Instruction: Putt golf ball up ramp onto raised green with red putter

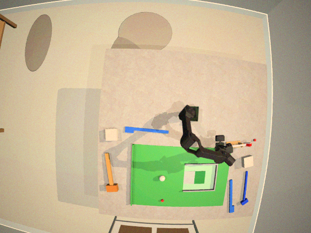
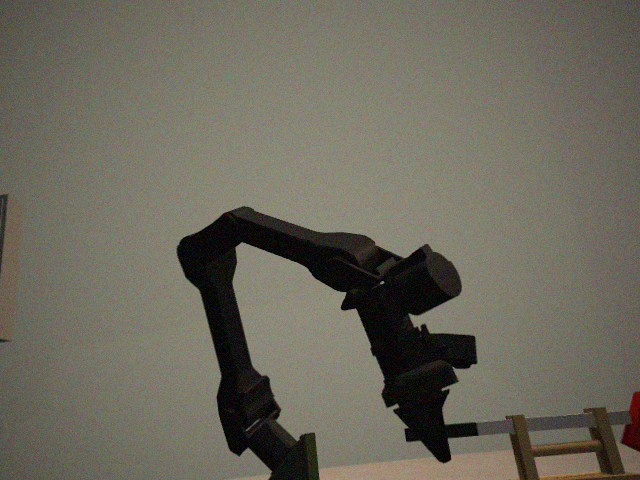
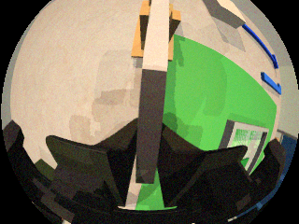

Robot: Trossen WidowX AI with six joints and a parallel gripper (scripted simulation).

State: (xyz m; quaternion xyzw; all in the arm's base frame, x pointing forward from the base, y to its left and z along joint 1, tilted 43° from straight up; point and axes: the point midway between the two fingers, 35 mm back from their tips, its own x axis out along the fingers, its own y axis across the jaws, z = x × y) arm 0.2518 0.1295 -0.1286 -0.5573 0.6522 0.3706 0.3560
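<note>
My gripper tip is 130 mm to the right of the wooden stand. Also, from my gripper tip: white golf ball (420 mm to the right, 200 mm ahead, 10 mm below); then green mat (280 mm to the right, 220 mm ahead, 30 mm below).
</note>
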